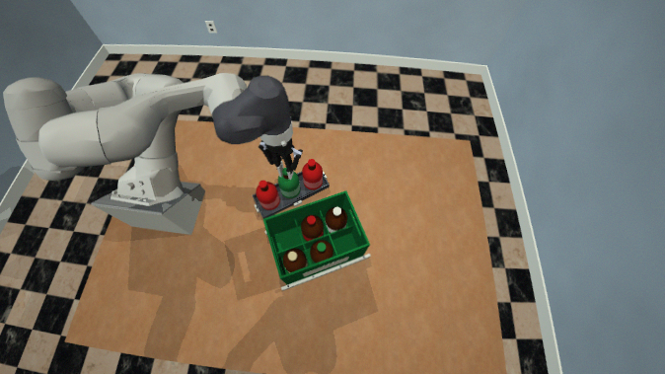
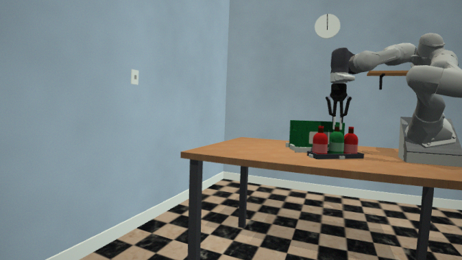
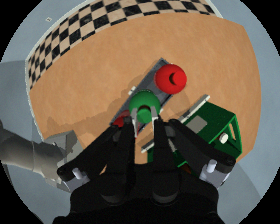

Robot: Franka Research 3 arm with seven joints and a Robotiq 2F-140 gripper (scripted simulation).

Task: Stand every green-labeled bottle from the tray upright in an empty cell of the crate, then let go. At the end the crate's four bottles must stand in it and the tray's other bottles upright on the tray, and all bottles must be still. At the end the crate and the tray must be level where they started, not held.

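The green-labeled bottle is 9 cm below my hand. From my hand the other things lie so: green crate 20 cm to the right, 11 cm ahead, 9 cm below; dark tray 17 cm below.
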